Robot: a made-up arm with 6 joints.
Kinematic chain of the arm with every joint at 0, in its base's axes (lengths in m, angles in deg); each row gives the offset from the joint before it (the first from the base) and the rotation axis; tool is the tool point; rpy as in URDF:
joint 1: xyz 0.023 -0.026 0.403 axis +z
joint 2: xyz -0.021 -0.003 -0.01 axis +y
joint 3: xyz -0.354 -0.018 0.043 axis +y
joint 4: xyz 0.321 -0.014 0.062 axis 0.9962 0 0.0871
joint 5: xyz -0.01 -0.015 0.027 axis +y
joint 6: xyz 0.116 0.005 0.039 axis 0.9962 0 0.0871
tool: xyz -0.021 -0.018 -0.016 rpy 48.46 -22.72 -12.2
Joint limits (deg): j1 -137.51..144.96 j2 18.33..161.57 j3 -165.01..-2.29 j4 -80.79..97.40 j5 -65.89..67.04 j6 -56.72..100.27
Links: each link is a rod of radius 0.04 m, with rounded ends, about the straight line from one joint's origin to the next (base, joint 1, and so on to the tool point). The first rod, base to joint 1, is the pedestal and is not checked.
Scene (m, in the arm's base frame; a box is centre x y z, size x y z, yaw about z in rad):
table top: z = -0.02
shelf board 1: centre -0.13 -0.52 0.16 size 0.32 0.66 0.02 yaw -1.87
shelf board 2: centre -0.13 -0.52 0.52 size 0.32 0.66 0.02 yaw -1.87
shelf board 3: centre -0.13 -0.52 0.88 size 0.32 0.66 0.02 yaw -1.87
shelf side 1: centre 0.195 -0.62 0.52 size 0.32 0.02 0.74 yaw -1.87
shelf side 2: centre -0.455 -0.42 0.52 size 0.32 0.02 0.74 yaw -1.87
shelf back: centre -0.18 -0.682 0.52 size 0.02 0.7 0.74 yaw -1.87
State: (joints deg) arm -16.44 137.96 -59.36 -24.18 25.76 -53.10
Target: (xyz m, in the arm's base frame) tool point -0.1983 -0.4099 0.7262
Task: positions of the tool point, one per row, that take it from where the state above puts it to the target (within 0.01 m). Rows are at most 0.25 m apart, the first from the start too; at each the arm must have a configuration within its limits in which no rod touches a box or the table.
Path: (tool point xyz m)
1: 0.5210 -0.2314 0.4090
2: 0.5171 -0.2237 0.6365
3: 0.4224 -0.1796 0.8488
4: 0.2549 -0.1018 1.0042
5: 0.0472 -0.0004 1.0755
6: 0.0837 -0.0702 1.0454
7: 0.0744 -0.1531 0.9931
8: 0.0192 -0.2172 0.9189
9: -0.0614 -0.2362 0.8273
10: -0.1342 -0.2022 0.7262
11: -0.1680 -0.3034 0.7415
12: -0.1983 -0.4099 0.7262

